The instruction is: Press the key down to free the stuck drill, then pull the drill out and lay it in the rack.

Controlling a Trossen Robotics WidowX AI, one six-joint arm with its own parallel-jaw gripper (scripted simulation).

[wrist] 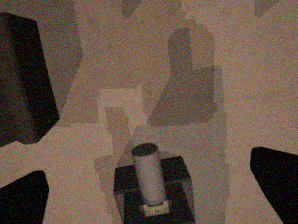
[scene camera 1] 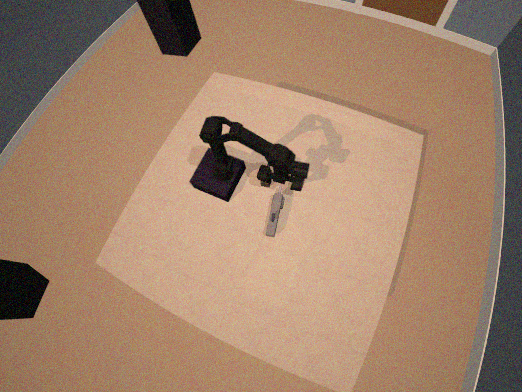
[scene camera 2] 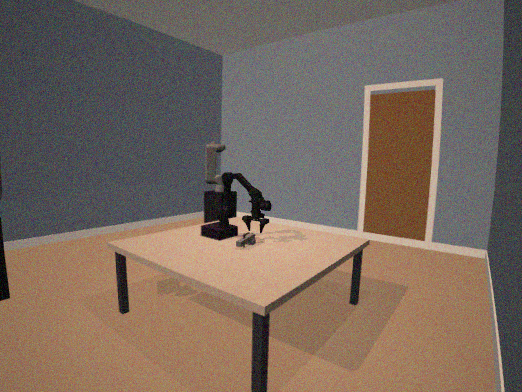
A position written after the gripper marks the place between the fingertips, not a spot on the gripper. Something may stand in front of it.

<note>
The gripper (wrist: 151, 171) is open, holding nothing. Also in view: a drill (wrist: 146, 158).
</note>
